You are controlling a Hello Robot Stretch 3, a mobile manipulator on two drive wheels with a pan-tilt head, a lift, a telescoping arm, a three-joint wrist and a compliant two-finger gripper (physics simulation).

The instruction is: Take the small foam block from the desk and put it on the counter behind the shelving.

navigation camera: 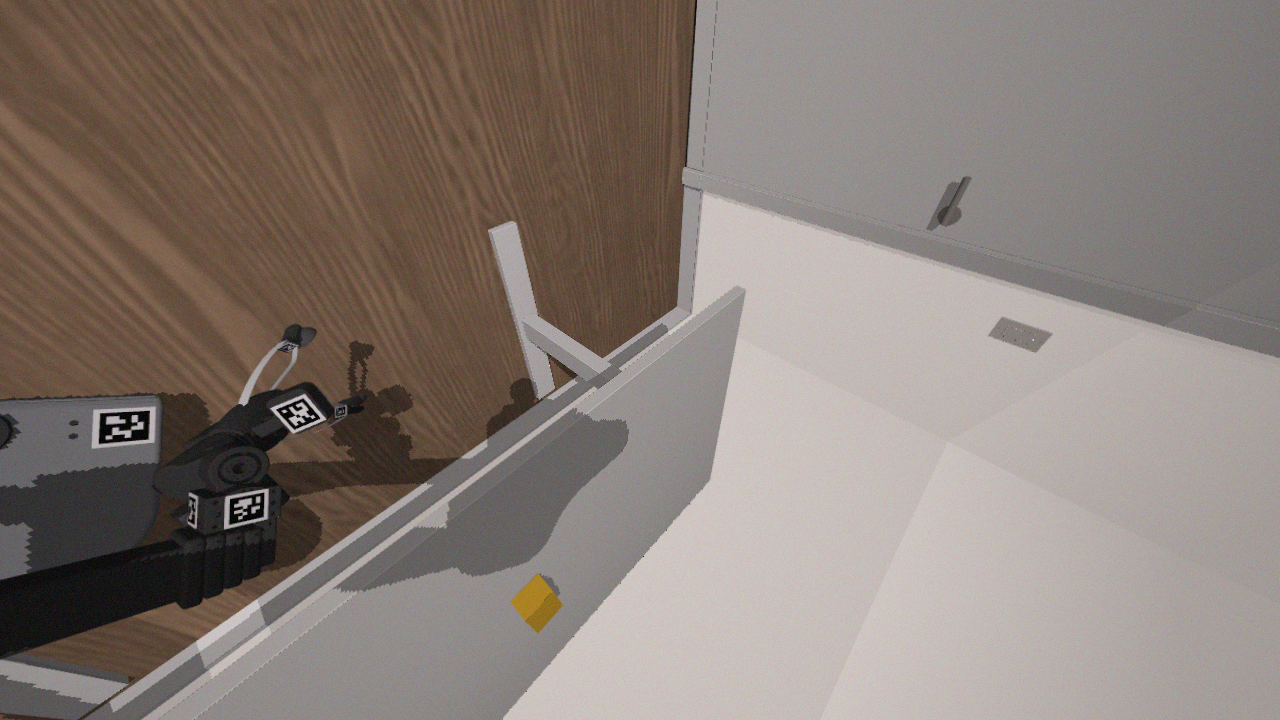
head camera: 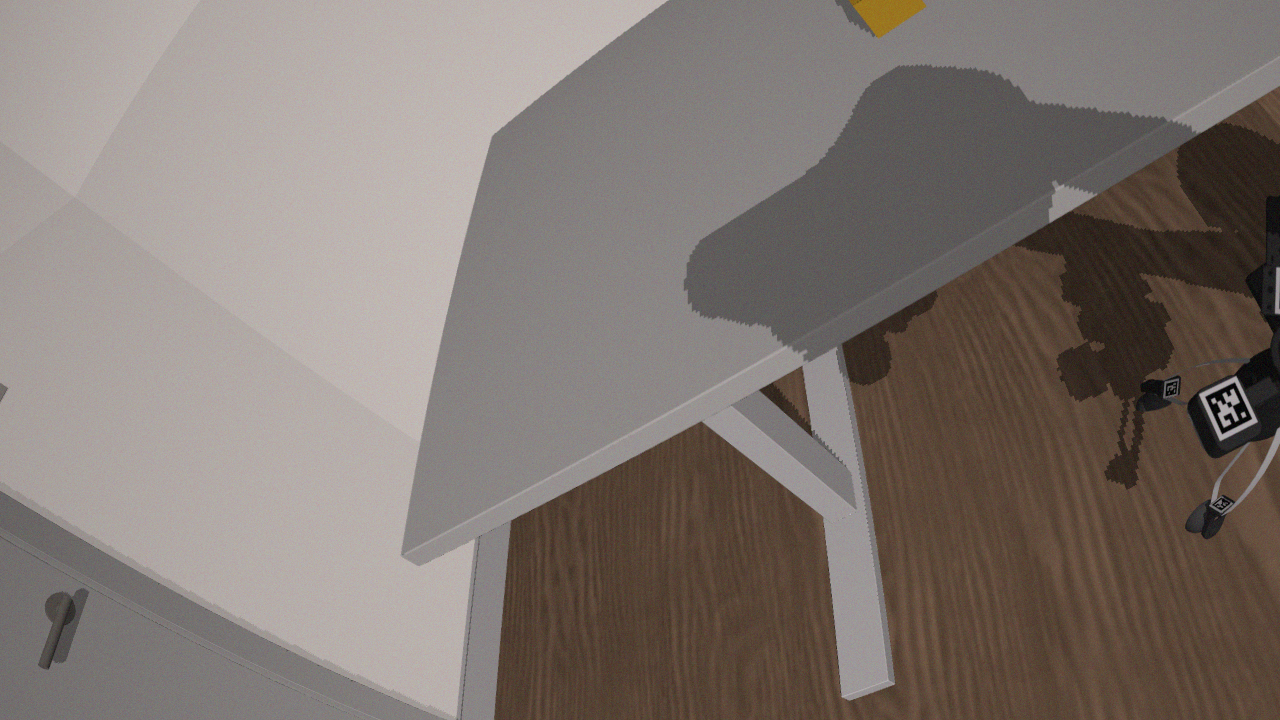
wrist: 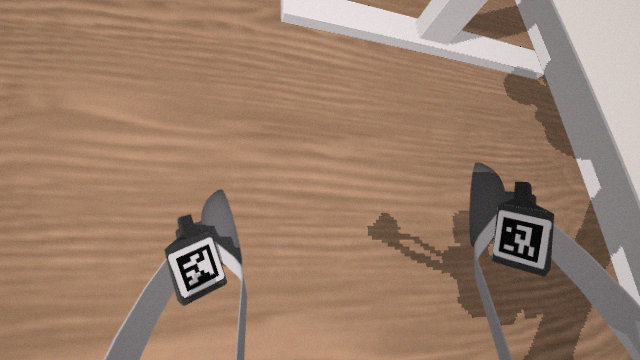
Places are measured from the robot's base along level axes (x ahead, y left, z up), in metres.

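Pixels of known places: gripper, fingertip midpoint: [navigation camera: 335, 365] [head camera: 1169, 465] [wrist: 348, 205].
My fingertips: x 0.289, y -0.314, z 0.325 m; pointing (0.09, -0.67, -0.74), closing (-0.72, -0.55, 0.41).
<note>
Ahead of a thing's pixels: the offset from my fingertips to its top centre. "spot": to the spot under its first point. Level surfaces: height alone.
The small foam block {0.275 m back, 0.240 m right, 0.433 m up} [head camera: 887, 14] [navigation camera: 537, 603] is yellow and lies on the grey desk {0.388 m up} [head camera: 572, 313] [navigation camera: 666, 429]. In the head view it is cut by the top edge. My gripper [head camera: 1179, 456] [navigation camera: 325, 371] [wrist: 348, 205] is open, with its fingers wide apart and wooden floor showing between them. It is off the long side of the desk, apart from the block, and hangs over the floor. The counter and the shelving do not show in these views.
White desk legs [head camera: 854, 573] [navigation camera: 512, 277] with a floor bar [wrist: 350, 22] stand below the desk top. A pale wall [head camera: 313, 223] [navigation camera: 805, 501] runs behind the desk. A grey door [head camera: 161, 662] [navigation camera: 850, 116] with a handle {spot: 0.805 m ahead, 1.059 m right, 0.591 m up} [head camera: 57, 631] [navigation camera: 955, 201] is beyond its end. A dark shadow falls across the desk.
</note>
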